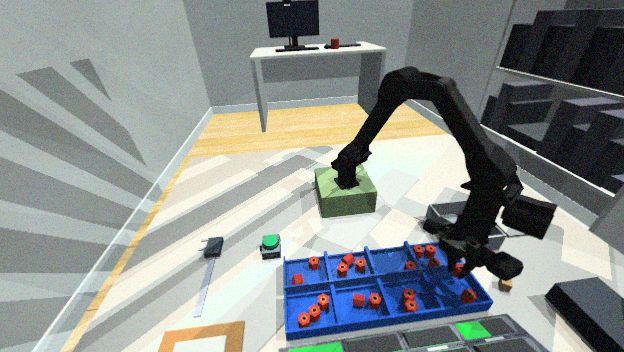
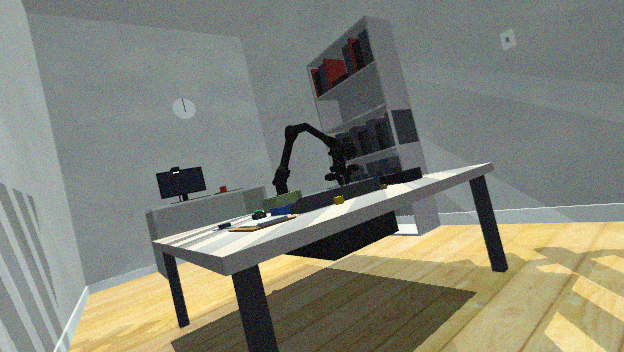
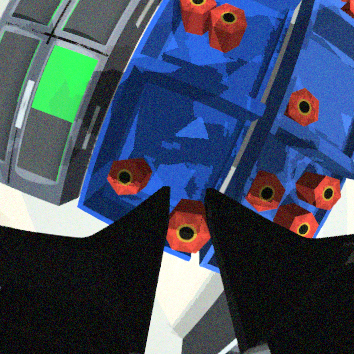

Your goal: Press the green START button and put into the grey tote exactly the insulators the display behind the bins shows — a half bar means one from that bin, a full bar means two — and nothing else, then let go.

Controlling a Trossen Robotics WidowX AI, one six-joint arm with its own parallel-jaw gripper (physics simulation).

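Frame: origin at the arm's base, x ahead, y left, z up, level; millimetres.
Seen in the pictures: gripper, fingertip midpoint: [image 1: 455, 275] [image 3: 187, 194]; arm's base, origin of the base link: [image 1: 346, 182] [image 2: 283, 194].
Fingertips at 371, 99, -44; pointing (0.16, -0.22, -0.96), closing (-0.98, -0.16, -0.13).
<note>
Pixels of each thing's middle, then the offset from my fingertips to it, as dx, dy, dz. "*": a spot on its surface instead.
- red hexagonal insulator, body centre: [image 3: 187, 223] [image 1: 459, 271] -4, +17, +1
- green half bar, body centre: [image 3: 57, 114] [image 1: 483, 332] +111, -32, -15
- green bar, surface spot: [image 1: 320, 347] * +38, -338, +5
- grey tote, surface spot: [image 1: 447, 207] * -195, +160, -4
- green START button, body centre: [image 1: 271, 244] [image 2: 258, 214] -254, -378, -19
- dark tool, surface spot: [image 1: 214, 247] * -300, -529, -20
- wooden frame, surface spot: [image 1: 235, 337] * -50, -491, -33
- small tan block, body centre: [image 1: 505, 283] +44, +112, -29
- black box, surface spot: [image 1: 590, 310] * +154, +170, +13
- yellow cube, body centre: [image 2: 338, 200] +185, -309, -26
My gripper [image 1: 457, 272] [image 3: 187, 194] is shut on a red hexagonal insulator [image 1: 458, 270] [image 3: 187, 227], low over the end of the blue bins [image 1: 350, 324] [image 3: 200, 92]. One insulator [image 1: 468, 296] [image 3: 129, 176] lies in the end bin near the display; others lie in the remaining bins. The display [image 1: 435, 337] [image 3: 45, 150] shows a green half bar [image 1: 472, 330] [image 3: 65, 82] beside that end bin; another green bar [image 1: 320, 347] is cut off at the bottom edge. The grey tote [image 1: 447, 207] stands behind the gripper; its inside is mostly hidden. The green START button [image 1: 270, 242] stands left of the bins.
The arm stands on a green block [image 1: 346, 202]. A dark tool [image 1: 214, 247] with a thin strip and a wooden frame [image 1: 235, 337] lie left. A small tan block [image 1: 505, 285] and a black box [image 1: 590, 310] are right of the bins. A yellow cube [image 2: 339, 199] is near the table edge.
</note>
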